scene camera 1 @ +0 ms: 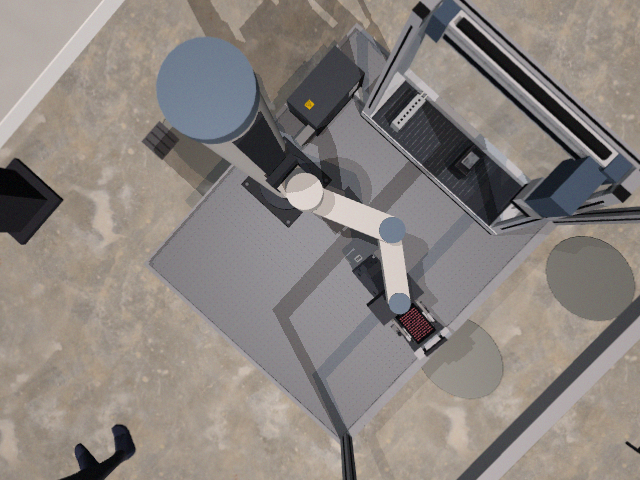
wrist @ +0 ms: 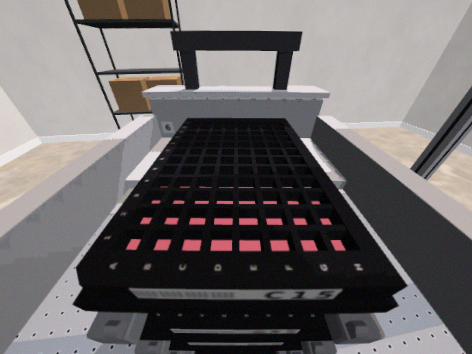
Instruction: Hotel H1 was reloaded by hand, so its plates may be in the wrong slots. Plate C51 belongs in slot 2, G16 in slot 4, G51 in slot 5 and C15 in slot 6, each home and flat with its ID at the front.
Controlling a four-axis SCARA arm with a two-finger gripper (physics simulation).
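Frame: origin at the arm's base, x back, y right, z up, level; metres.
Seen in the pictures: gripper, between the fingertips: (scene camera 1: pixel 421 330) (wrist: pixel 236 130).
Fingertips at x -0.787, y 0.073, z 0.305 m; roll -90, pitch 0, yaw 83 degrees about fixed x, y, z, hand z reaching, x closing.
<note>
Pixels of each thing's top centre, then the offset from my fingertips to it. "pt": a spot on its surface instead. Level surfaces: height alone.
- Plate C15, centre of its top: (wrist: pixel 236 154) (scene camera 1: pixel 416 324) dx +0.027, dy -0.003, dz -0.003 m
- number 6 tag, a spot on its surface: (wrist: pixel 168 127) pt dx -0.044, dy -0.055, dz -0.012 m
- hotel's black handle, a spot on its surface: (wrist: pixel 236 41) pt dx -0.046, dy +0.006, dz +0.048 m
- dark device, centre of its top: (scene camera 1: pixel 375 278) dx +0.198, dy -0.025, dz -0.223 m
- deck, height of its surface: dz -0.293 m
- dark box with a yellow mark, a spot on its surface: (scene camera 1: pixel 309 104) pt dx +0.907, dy -0.374, dz -0.176 m
Plate C15 (scene camera 1: pixel 416 324) (wrist: pixel 240 279) is black with pink wells, level, its ID label facing the wrist camera. My gripper (scene camera 1: pixel 414 321) (wrist: pixel 236 130) is shut on its two long sides. The plate is over the top of hotel H1 (wrist: pixel 235 111) at the deck's front right edge. The number 6 tag (wrist: pixel 168 127) shows on the hotel's back wall, behind the plate's far left corner. Grey ledges (wrist: pixel 114 326) show below the plate's near end. I cannot tell whether it touches them. Lower black plates (wrist: pixel 235 321) show beneath, their labels unreadable. C15 hides most of the hotel's inside.
The hotel's black handle (wrist: pixel 236 41) rises above its back wall. A dark device (scene camera 1: pixel 367 273) stands on the deck (scene camera 1: pixel 248 268) behind the gripper. A framed machine with a black bed (scene camera 1: pixel 439 149) stands at the upper right. A dark box with a yellow mark (scene camera 1: pixel 309 104) stands near the arm's column.
</note>
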